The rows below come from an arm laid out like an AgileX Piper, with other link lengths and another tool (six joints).
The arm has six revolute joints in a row. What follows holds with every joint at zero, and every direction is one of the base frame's. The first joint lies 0.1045 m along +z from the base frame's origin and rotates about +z. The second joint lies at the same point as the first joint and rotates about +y. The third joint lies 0.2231 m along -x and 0.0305 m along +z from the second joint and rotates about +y. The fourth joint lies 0.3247 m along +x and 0.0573 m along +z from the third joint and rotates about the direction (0.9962, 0, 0.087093). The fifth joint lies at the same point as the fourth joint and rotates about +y. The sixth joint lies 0.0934 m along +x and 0.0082 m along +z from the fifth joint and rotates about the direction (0.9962, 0, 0.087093). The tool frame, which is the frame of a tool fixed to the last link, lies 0.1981 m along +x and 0.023 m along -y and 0.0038 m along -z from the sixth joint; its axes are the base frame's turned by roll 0.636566, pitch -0.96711 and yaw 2.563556 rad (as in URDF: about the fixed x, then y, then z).
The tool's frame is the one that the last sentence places.
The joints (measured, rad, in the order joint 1, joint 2, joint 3, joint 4, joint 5, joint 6), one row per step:
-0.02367, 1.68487, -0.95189, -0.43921, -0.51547, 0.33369
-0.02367, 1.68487, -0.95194, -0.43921, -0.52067, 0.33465
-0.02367, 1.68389, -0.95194, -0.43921, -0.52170, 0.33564
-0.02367, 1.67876, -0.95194, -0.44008, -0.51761, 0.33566
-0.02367, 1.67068, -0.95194, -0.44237, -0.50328, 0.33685
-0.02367, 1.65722, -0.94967, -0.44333, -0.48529, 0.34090
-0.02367, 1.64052, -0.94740, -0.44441, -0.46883, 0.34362
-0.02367, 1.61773, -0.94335, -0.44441, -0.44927, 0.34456
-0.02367, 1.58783, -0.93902, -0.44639, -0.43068, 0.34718
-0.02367, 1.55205, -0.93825, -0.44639, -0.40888, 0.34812
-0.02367, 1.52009, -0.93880, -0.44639, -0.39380, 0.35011
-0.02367, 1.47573, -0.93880, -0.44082, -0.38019, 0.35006
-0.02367, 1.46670, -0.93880, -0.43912, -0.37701, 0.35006
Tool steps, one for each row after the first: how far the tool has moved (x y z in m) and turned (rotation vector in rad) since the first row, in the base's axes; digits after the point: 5 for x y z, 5 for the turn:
0.00027, 0.00060, 0.00138, 0.00215, -0.00461, 0.00161
0.00034, 0.00073, 0.00224, 0.00332, -0.00634, 0.00180
0.00023, 0.00038, 0.00429, 0.00157, -0.00772, 0.00093
-0.00039, -0.00096, 0.00539, -0.00265, -0.00250, -0.00282
-0.00167, -0.00282, 0.00754, -0.00392, 0.00343, -0.00918
-0.00288, -0.00455, 0.01210, -0.00621, 0.00446, -0.01480
-0.00467, -0.00678, 0.01862, -0.01003, 0.00364, -0.02193
-0.00665, -0.00870, 0.02944, -0.01360, -0.00460, -0.02807
-0.00838, -0.01124, 0.04508, -0.01772, -0.01968, -0.03637
-0.00990, -0.01298, 0.06085, -0.01912, -0.03820, -0.04248
-0.01252, -0.01501, 0.08427, -0.01709, -0.07021, -0.05054
-0.01318, -0.01551, 0.08892, -0.01620, -0.07634, -0.05258

